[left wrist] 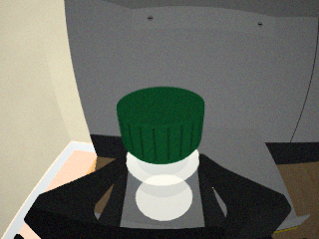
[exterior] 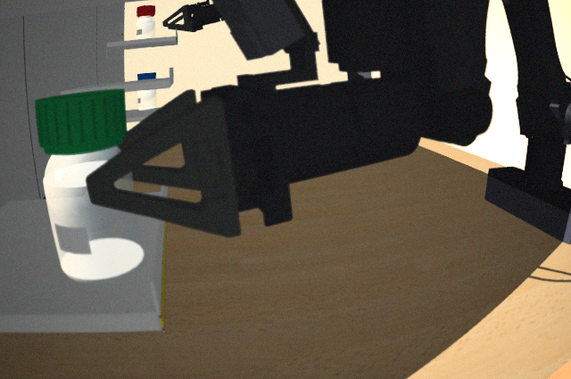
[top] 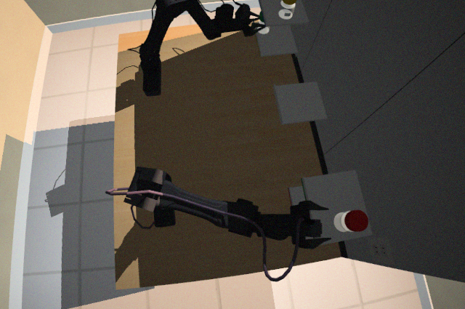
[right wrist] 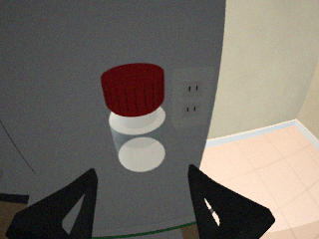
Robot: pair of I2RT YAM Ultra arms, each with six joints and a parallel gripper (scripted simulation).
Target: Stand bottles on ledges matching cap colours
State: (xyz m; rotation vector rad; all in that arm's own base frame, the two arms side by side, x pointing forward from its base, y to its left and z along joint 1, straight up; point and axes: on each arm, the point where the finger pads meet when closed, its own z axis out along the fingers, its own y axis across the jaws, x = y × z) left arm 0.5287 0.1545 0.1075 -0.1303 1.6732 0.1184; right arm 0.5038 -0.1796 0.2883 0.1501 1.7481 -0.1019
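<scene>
Now: the red-capped bottle 7 cm ahead of my right hand and 1 cm to the right of it. Round my right hand: green strip: 5 cm below, 4 cm to the left, 2 cm behind; blue-capped bottle: 19 cm below, 6 cm ahead; yellow-capped bottle: 78 cm to the left, 10 cm ahead.
My left gripper is now 1 cm short of the green-capped bottle and 1 cm above it. Also, from my left hand: yellow strip 3 cm behind, 4 cm to the right, 6 cm below; then blue strip 3 cm behind, 4 cm to the right, 13 cm above; then yellow-capped bottle 6 cm ahead, 10 cm to the right, 18 cm above.
</scene>
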